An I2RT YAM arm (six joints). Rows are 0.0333 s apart.
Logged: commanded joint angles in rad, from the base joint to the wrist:
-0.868, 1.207, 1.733, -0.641, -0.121, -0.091
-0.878, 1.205, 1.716, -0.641, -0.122, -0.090
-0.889, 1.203, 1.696, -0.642, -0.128, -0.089
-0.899, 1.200, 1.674, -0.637, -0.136, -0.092
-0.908, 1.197, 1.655, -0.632, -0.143, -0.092
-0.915, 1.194, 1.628, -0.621, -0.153, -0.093
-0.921, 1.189, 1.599, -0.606, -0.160, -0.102
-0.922, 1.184, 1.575, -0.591, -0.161, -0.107
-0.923, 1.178, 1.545, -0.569, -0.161, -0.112
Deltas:
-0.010, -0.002, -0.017, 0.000, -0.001, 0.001
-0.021, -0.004, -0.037, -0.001, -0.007, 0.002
-0.031, -0.007, -0.059, 0.004, -0.015, -0.001
-0.040, -0.010, -0.078, 0.009, -0.022, -0.001
-0.047, -0.013, -0.105, 0.020, -0.032, -0.002
-0.053, -0.018, -0.134, 0.035, -0.039, -0.011
-0.054, -0.023, -0.158, 0.050, -0.040, -0.016
-0.055, -0.029, -0.188, 0.072, -0.040, -0.021

